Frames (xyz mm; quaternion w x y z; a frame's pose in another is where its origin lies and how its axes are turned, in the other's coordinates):
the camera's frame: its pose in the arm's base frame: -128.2 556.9 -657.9 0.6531 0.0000 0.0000 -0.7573
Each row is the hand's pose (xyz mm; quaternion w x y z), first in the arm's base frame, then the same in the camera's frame.
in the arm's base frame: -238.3 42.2 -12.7 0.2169 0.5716 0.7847 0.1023
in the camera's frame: 525.3 -33.3 645.2 0.0642 -0.2209 0.9453 0.2311
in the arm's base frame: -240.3 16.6 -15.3 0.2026 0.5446 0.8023 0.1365
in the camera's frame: 550.9 -31.5 642.6 0.0289 -0.2519 0.9364 0.2426
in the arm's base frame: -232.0 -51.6 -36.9 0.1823 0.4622 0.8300 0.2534
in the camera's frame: 617.1 -13.2 621.0 0.0728 0.3267 -0.8921 -0.3035
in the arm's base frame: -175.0 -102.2 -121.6 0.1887 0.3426 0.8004 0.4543
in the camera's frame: 658.8 50.6 536.3 0.2208 0.3824 -0.7822 -0.4396
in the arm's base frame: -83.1 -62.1 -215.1 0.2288 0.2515 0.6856 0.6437
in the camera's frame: 605.7 135.6 442.8 0.3380 0.3549 -0.6382 -0.5937
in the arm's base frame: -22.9 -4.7 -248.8 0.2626 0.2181 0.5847 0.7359
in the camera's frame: 540.0 186.7 409.1 0.3858 0.3004 -0.5470 -0.6795
